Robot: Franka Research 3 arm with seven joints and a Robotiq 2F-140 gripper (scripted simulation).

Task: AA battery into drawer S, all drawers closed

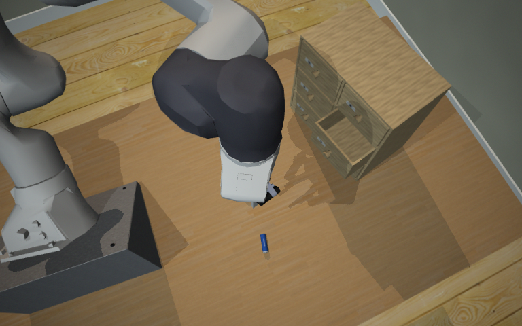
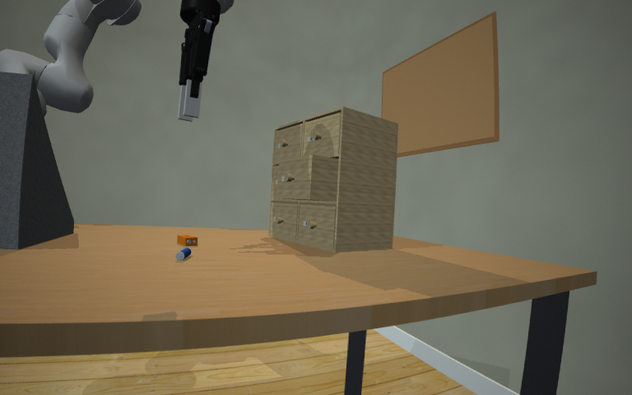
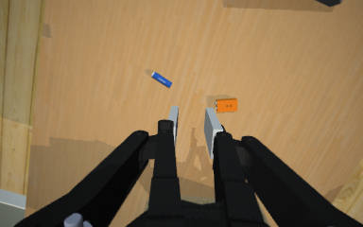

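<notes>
The blue AA battery lies 270 mm below my hand, 60 mm to the right of it and 10 mm ahead of it. The rest, counted from my hand: small orange object (270 mm below, 90 mm to the left, 10 mm ahead); drawer (310 mm ahead, 140 mm below, 100 mm to the left).
</notes>
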